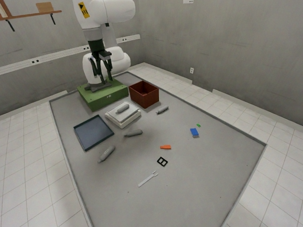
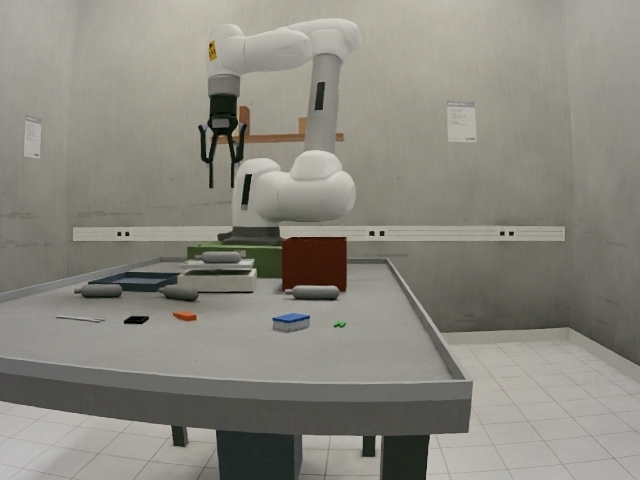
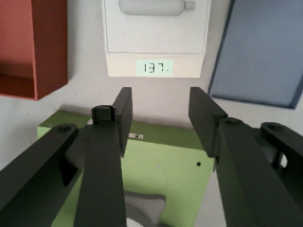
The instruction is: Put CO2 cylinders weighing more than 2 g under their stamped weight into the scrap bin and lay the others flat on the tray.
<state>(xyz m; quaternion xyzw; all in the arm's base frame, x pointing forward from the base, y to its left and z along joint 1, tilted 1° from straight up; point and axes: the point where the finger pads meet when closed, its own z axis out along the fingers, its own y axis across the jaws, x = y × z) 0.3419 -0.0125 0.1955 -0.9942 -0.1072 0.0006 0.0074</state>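
The scale plate lies 230 mm below my hand, 100 mm ahead of it and 20 mm to the left of it. Also, from my hand: white scale 250 mm below, 90 mm ahead, 20 mm to the left; then red-brown scrap bin 250 mm to the left, 250 mm below, 20 mm ahead; then dark blue tray 280 mm below, 210 mm to the right, 80 mm ahead.
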